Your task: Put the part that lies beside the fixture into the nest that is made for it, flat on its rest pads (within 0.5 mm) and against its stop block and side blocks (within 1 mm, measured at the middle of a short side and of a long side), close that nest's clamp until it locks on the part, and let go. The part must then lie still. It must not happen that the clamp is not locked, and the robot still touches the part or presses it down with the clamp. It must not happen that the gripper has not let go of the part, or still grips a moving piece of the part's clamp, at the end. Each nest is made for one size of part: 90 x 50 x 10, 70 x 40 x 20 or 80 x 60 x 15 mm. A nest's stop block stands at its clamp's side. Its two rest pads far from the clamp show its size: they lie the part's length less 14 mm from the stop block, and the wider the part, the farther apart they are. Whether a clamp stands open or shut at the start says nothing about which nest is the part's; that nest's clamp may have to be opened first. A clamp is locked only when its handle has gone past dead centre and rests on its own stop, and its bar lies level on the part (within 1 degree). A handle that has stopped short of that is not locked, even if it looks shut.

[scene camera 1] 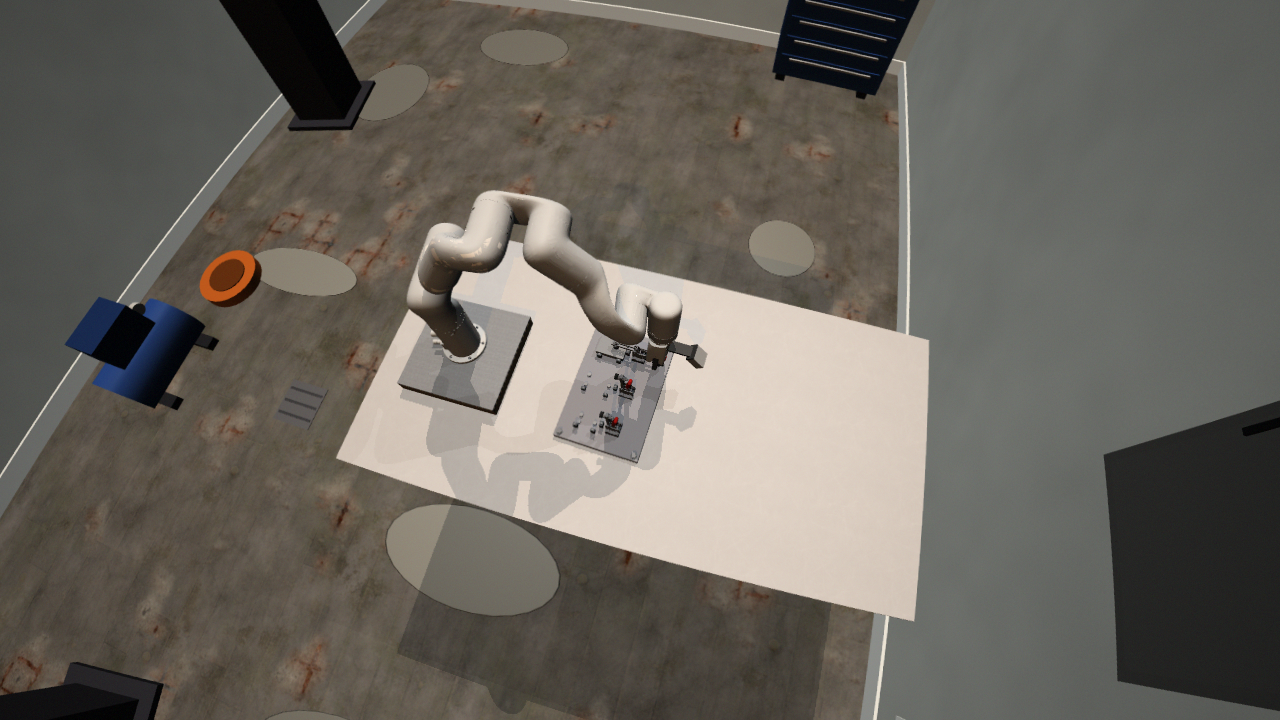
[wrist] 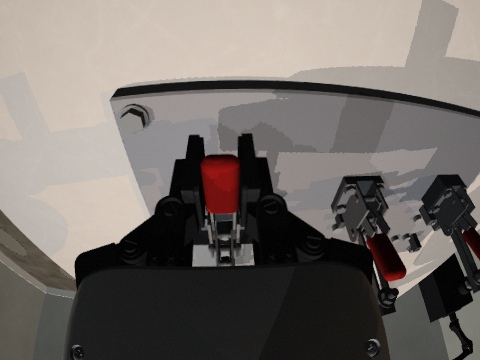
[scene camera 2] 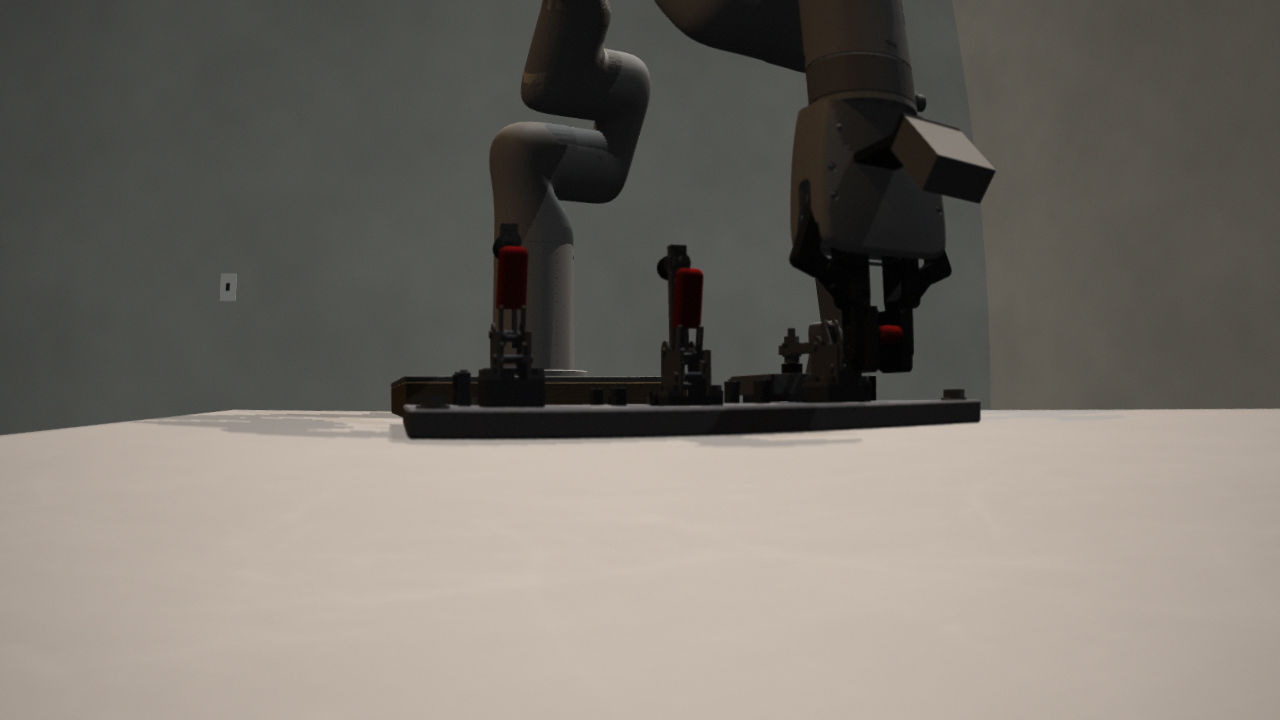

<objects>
gripper: scene camera 1 659,360; wrist; scene camera 2
same spot on gripper: (wrist: 180,216) = (scene camera 2: 907,291)
same spot on grey fixture plate: (scene camera 1: 636,415) = (scene camera 2: 617,407)
</objects>
